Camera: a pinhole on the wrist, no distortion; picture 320 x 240 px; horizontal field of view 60.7 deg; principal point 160.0 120.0 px. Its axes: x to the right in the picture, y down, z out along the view. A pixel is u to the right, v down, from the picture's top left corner.
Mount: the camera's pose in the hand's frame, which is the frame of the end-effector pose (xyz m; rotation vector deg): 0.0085 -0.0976 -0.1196 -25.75 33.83 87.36
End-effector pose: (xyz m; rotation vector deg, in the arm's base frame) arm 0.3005 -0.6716 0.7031 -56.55 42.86 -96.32
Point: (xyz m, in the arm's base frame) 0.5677 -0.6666 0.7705
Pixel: 84.3 171.5
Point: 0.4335 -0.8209 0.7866
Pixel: 95.4 25.9
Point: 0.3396 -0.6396 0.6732
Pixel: 189.4 218.3
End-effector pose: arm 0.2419 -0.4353 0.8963 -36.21 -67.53 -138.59
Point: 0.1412 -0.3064 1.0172
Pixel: 16.0 11.7
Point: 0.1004 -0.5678 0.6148
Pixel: behind the camera
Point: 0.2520 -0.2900 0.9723
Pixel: 35.2 141.9
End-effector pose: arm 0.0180 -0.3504 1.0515 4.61 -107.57 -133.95
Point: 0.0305 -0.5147 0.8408
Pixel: behind the camera
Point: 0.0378 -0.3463 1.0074
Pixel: 106.4 214.6
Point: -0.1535 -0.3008 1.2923
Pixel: 220.5 23.2
